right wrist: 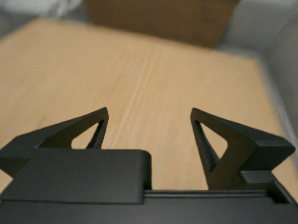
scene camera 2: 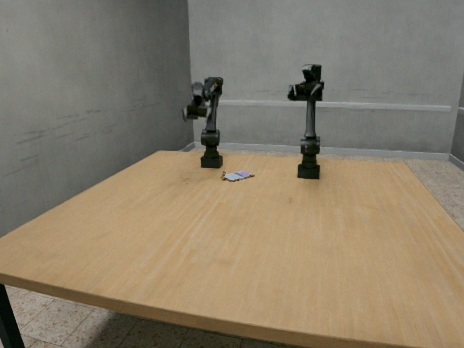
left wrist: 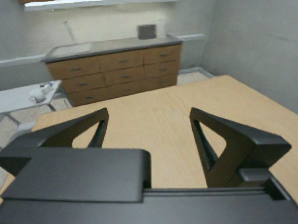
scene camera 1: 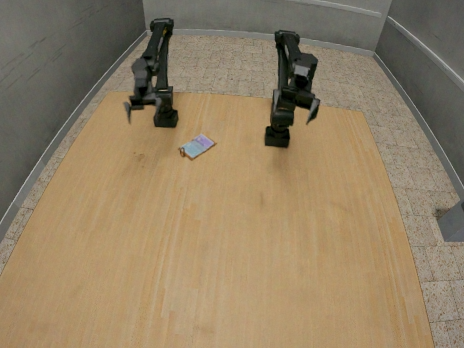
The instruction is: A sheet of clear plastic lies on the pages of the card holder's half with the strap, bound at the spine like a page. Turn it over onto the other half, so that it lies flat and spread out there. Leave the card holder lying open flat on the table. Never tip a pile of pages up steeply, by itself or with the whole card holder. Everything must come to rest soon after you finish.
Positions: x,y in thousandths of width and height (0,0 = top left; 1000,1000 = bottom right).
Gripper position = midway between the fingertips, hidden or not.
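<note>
My left gripper is visible to me at (scene camera 1: 624,338), and I find that same left gripper (left wrist: 502,502) in its own wrist view too. As for my right gripper (right wrist: 502,502), I can see that as well.
</note>
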